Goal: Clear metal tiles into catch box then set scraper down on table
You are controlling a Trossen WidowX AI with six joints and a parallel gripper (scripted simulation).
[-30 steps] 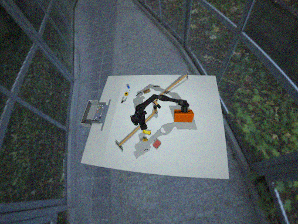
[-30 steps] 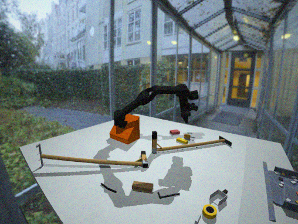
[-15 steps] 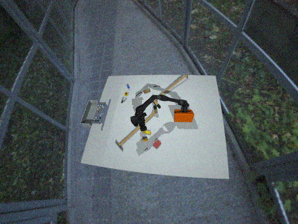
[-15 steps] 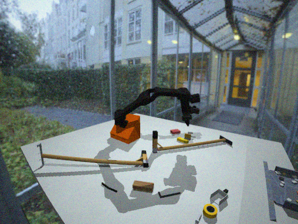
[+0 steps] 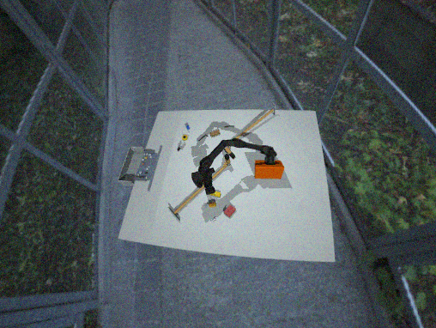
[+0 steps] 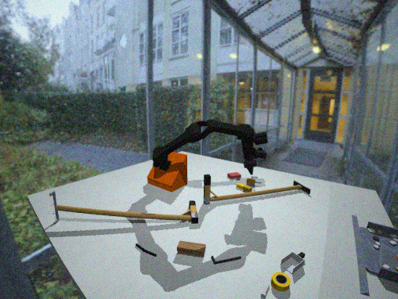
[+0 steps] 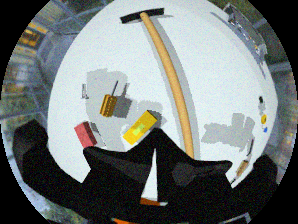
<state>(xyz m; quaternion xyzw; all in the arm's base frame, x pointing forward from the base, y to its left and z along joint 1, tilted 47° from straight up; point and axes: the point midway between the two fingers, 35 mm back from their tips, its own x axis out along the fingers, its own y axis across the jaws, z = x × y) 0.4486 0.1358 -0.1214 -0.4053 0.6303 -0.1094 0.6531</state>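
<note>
Now: the yellow block 40 mm behind my gripper tip, 30 mm to the left of it and 90 mm below it. Also, from my gripper tip: long scraper 50 mm ahead, 30 mm to the right, 40 mm below; red block 160 mm behind, 150 mm to the left, 90 mm below; metal bracket 310 mm ahead, 410 mm to the right, 100 mm below.
</note>
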